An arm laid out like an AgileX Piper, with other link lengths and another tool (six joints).
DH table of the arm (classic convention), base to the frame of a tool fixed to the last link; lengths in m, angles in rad. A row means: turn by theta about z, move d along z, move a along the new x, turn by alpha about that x. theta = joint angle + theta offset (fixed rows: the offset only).
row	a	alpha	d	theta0
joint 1	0.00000	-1.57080	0.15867	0.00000
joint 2	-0.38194	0.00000	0.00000	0.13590
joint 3	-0.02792	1.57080	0.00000	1.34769
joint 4	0.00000	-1.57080	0.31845	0.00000
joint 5	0.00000	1.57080	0.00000	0.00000
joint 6	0.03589	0.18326	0.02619	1.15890
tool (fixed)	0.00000	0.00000	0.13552	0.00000
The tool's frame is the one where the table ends.
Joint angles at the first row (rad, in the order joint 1, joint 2, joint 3, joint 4, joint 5, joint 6):
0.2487, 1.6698, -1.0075, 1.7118, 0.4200, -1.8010
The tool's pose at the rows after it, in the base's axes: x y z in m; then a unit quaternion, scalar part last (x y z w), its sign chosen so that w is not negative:
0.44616 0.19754 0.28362 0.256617 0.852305 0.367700 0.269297
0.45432 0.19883 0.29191 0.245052 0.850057 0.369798 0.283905
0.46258 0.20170 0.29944 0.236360 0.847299 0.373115 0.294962
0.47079 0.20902 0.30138 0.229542 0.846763 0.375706 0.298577
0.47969 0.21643 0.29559 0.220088 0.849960 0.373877 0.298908
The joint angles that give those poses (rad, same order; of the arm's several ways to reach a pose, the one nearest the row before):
0.2487, 1.6817, -1.0359, 1.7118, 0.4200, -1.8331
0.2487, 1.6880, -1.0662, 1.7118, 0.4200, -1.8541
0.2511, 1.6979, -1.0983, 1.7118, 0.4200, -1.8659
0.2620, 1.7197, -1.1311, 1.7118, 0.4175, -1.8694
0.2723, 1.7532, -1.1604, 1.7118, 0.4175, -1.8842

